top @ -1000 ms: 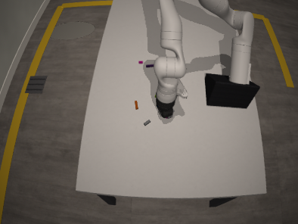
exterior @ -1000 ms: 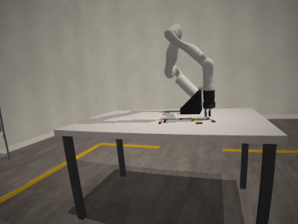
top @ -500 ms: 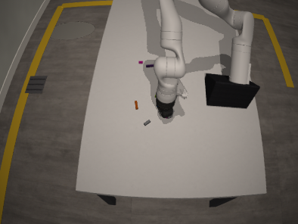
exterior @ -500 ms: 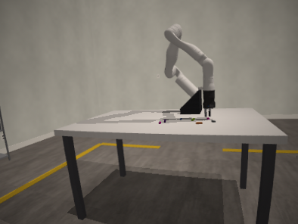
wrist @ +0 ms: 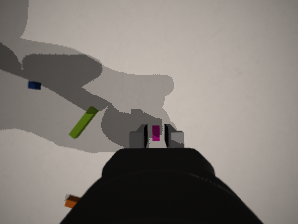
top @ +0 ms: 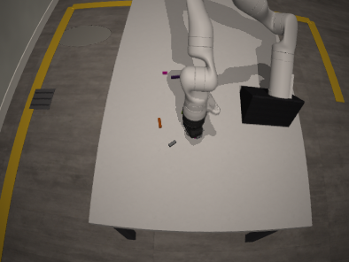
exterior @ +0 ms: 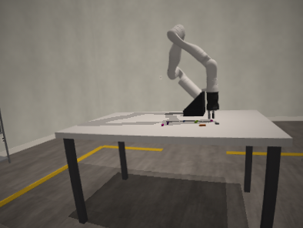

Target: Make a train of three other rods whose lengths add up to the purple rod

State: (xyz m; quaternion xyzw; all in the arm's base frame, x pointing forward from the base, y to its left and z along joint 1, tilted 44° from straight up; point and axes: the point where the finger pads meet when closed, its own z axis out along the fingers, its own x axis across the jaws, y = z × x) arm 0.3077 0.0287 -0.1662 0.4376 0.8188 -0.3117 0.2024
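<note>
My hand is 4 cm short of the small blue rod, 18 cm to the left of it and 3 cm above it. Round my hand: lime rod (4 cm ahead, 9 cm to the right, 3 cm below); grey rod (9 cm ahead, 4 cm to the left, 3 cm below); orange rod (15 cm ahead, 4 cm to the right, 3 cm below).
</note>
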